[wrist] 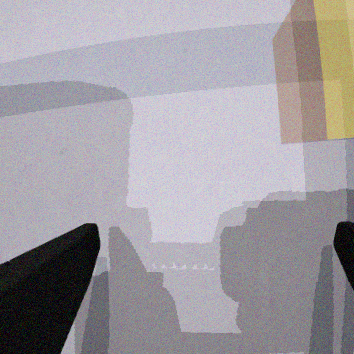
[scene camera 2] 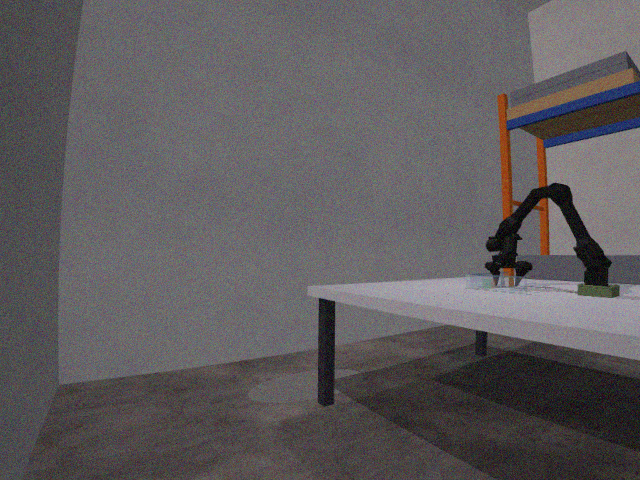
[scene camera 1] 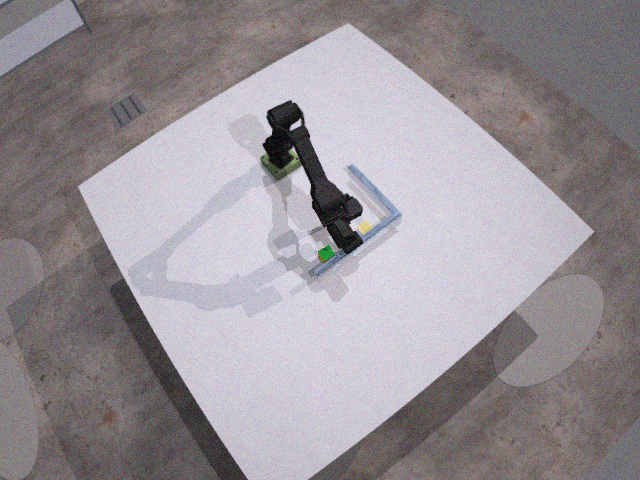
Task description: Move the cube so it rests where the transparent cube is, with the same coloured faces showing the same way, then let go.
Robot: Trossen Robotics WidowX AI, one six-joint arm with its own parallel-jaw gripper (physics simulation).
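Frame: origin at the arm's base, x left, y ahead, z down, level; metres.
Seen in the pictures: gripper, fingertip midpoint: (wrist: 217, 234); arm's base at its link origin: (scene camera 2: 596, 284) (scene camera 1: 281, 159).
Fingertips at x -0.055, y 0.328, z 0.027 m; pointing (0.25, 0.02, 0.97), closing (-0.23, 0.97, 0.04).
Pixels of each thing's top centre, then the offset from my fingertips to it. Level surfaces: height alone.
- solid cube at its top centre: (scene camera 1: 326, 253) dy +0.023, dx -0.095, dz -0.032 m
- transparent cube at its top centre: (scene camera 1: 365, 228) dy +0.055, dx +0.043, dz -0.032 m
- white table at its surface level: dz +0.009 m
The solid cube (scene camera 1: 326, 253) lies on the white table, green face up with a thin orange side showing, inside the blue wall and beside the gripper. It does not show in the wrist view. The transparent cube (scene camera 1: 364, 227) (wrist: 337, 65) shows a pale yellow face and, in the wrist view, a see-through brownish side at the upper right. It is on the other side of the gripper from the solid cube. My gripper (scene camera 2: 508, 283) (wrist: 217, 234) is open and empty, pointing down low over the table between the two cubes. In scene camera 1 the arm hides its fingertips.
An L-shaped low blue wall (scene camera 1: 376, 191) runs along two sides of the cubes' area, close to the solid cube and the gripper. The arm's green base (scene camera 1: 281, 169) (scene camera 2: 598, 290) stands on the white table (scene camera 1: 361, 351) (scene camera 2: 403, 299). An orange and blue rack (scene camera 2: 504, 155) stands behind.
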